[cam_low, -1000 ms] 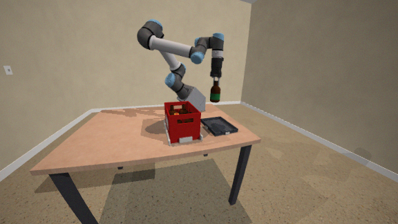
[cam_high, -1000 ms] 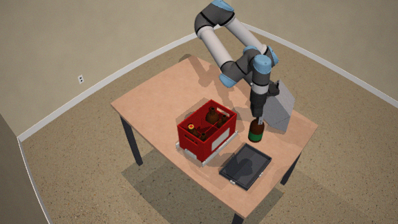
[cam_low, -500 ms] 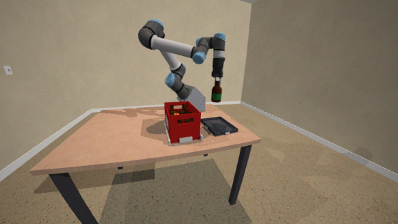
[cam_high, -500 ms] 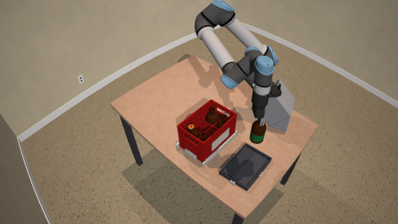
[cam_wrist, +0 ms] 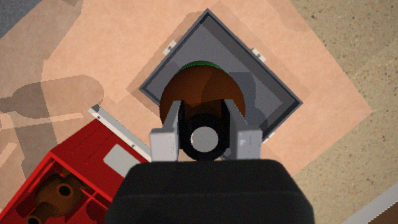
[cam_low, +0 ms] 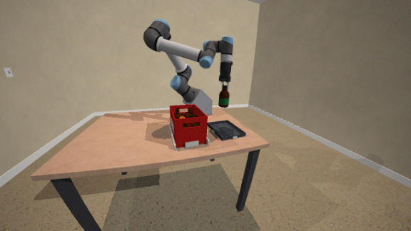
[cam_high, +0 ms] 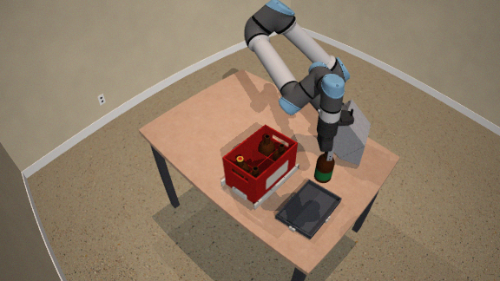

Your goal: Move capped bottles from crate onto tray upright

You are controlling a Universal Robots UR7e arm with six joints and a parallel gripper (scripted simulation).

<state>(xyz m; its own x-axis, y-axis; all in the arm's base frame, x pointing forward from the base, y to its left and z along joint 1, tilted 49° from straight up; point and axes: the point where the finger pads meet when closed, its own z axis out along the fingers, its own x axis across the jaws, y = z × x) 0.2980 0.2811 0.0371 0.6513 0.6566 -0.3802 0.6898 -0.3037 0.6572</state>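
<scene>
My gripper is now 60 mm above the white-capped bottle. The rest, counted from my hand: dark tray (60 mm ahead, 300 mm below); then red crate (60 mm ahead, 290 mm to the right, 230 mm below).
</scene>
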